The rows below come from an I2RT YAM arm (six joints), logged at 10 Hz.
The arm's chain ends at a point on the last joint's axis. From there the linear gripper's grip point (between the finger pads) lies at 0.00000 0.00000 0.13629 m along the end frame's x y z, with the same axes.
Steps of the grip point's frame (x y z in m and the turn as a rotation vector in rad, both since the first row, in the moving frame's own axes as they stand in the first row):
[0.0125 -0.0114 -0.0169 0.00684 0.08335 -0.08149]
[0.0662 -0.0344 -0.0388 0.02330 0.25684 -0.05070]
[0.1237 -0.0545 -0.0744 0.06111 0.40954 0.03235]
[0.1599 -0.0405 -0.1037 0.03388 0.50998 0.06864]
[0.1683 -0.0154 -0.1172 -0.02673 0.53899 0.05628]
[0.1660 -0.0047 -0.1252 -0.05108 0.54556 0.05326]
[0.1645 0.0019 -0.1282 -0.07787 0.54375 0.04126]
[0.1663 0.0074 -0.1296 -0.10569 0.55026 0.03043]
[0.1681 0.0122 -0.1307 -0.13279 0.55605 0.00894]
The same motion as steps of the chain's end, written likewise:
[0.0012 -0.0100 -0.0164 0.00684 0.08335 -0.08149]
[0.0317 -0.0304 -0.0343 0.02330 0.25684 -0.05070]
[0.0693 -0.0473 -0.0629 0.06111 0.40954 0.03235]
[0.0933 -0.0384 -0.0863 0.03388 0.50998 0.06864]
[0.0985 -0.0209 -0.0978 -0.02673 0.53899 0.05628]
[0.0955 -0.0132 -0.1053 -0.05108 0.54556 0.05326]
[0.0943 -0.0097 -0.1082 -0.07787 0.54375 0.04126]
[0.0954 -0.0074 -0.1088 -0.10569 0.55026 0.03043]
[0.0965 -0.0053 -0.1090 -0.13279 0.55605 0.00894]

